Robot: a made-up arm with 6 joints.
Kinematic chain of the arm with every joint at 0, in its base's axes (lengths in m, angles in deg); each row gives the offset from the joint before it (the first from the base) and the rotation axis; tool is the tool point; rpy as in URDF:
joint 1: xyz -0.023 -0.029 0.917 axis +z
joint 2: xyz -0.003 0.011 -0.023 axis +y
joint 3: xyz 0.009 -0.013 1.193 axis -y
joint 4: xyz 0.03 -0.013 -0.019 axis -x
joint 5: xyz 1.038 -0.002 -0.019 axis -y
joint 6: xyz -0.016 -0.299 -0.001 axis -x
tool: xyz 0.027 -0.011 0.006 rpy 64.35 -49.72 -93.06
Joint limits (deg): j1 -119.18..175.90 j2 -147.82..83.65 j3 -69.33..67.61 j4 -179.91..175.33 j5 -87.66..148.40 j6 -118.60..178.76
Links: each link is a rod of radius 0.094 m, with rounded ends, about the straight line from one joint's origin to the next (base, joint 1, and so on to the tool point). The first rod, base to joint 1, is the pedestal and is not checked.
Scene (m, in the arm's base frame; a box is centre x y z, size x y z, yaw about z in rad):
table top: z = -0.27
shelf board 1: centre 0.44 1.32 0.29 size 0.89 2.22 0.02 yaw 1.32
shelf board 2: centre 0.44 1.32 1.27 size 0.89 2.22 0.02 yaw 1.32
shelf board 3: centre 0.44 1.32 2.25 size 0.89 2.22 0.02 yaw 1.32
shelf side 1: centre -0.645 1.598 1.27 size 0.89 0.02 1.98 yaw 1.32
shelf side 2: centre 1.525 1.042 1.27 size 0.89 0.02 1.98 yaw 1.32
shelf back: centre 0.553 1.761 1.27 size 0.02 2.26 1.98 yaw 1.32
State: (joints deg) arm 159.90 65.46 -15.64 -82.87 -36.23 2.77
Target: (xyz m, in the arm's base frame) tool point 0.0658 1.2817 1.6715
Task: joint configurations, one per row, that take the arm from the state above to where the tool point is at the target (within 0.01 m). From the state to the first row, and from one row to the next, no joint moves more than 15 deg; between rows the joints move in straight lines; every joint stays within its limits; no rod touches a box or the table.
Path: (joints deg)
1: 150.32 51.58 -16.35 -81.12 -36.18 2.75
2: 140.74 37.70 -17.05 -79.37 -36.14 2.72
3: 131.15 23.82 -17.76 -77.61 -36.09 2.70
4: 121.57 9.94 -18.47 -75.86 -36.04 2.68
5: 111.99 -3.94 -19.17 -74.11 -36.00 2.65
6: 102.41 -17.82 -19.88 -72.36 -35.95 2.63
7: 97.05 -2.94 -6.05 -68.72 -35.76 2.90
8: 91.69 11.94 7.79 -65.09 -35.57 3.16

